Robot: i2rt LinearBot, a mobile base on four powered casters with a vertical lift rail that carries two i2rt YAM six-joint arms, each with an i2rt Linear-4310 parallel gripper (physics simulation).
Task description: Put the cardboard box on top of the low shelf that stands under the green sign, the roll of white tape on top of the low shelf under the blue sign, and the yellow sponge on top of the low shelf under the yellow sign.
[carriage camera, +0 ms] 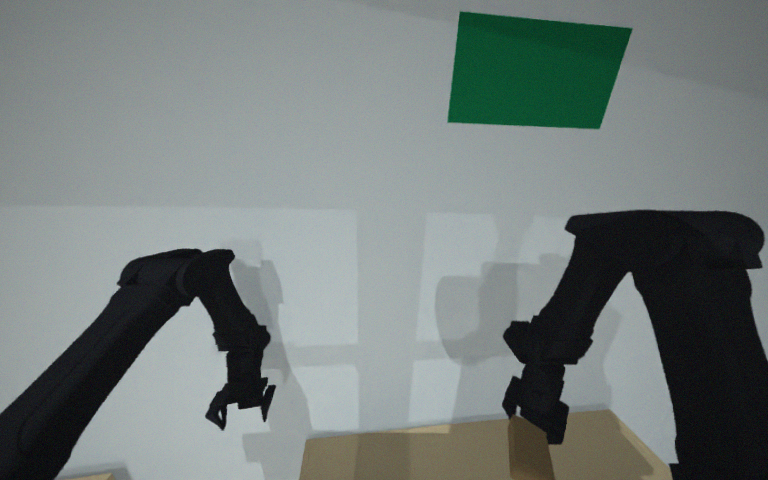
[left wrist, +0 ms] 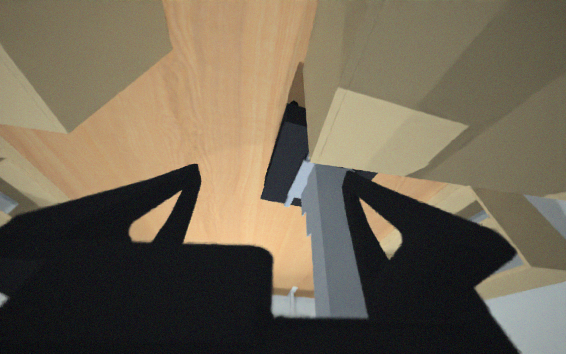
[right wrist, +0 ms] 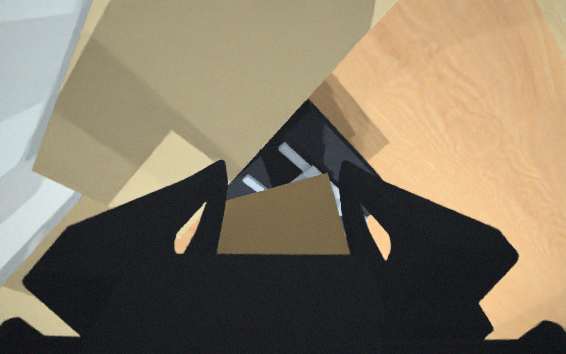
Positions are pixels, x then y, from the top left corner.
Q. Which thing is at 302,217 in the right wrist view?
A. A brown cardboard box.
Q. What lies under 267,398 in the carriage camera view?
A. My left gripper.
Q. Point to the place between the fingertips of my right gripper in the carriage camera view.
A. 527,432
